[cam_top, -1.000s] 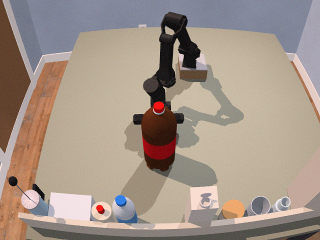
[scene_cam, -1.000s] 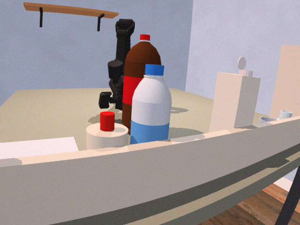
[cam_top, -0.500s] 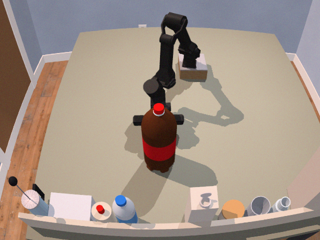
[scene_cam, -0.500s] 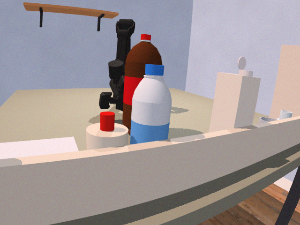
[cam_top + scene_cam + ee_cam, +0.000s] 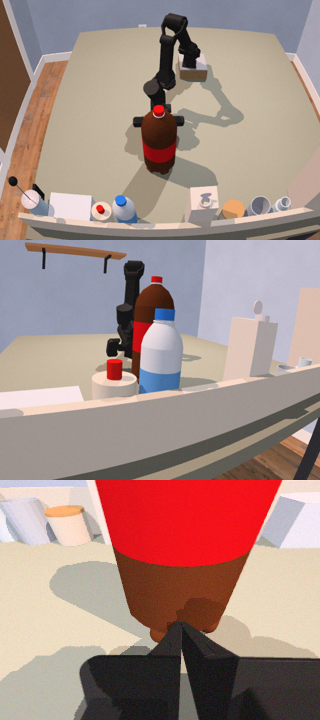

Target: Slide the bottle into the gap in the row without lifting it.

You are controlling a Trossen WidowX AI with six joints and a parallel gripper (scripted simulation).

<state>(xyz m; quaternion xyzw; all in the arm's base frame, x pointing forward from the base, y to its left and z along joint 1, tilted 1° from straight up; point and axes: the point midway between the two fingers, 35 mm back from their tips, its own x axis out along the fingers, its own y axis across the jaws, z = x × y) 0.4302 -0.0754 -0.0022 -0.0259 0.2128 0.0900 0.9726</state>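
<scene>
Right now my hand is 8 cm short of the brown cola bottle, 2 cm to the right of it and 10 cm below it. From my hand the other things lie so: raised rail 34 cm ahead, 21 cm to the left, 1 cm below; blue-capped water bottle 35 cm ahead, 5 cm to the right, 5 cm above; orange-lidded jar 28 cm ahead, 29 cm to the left, 2 cm below.
</scene>
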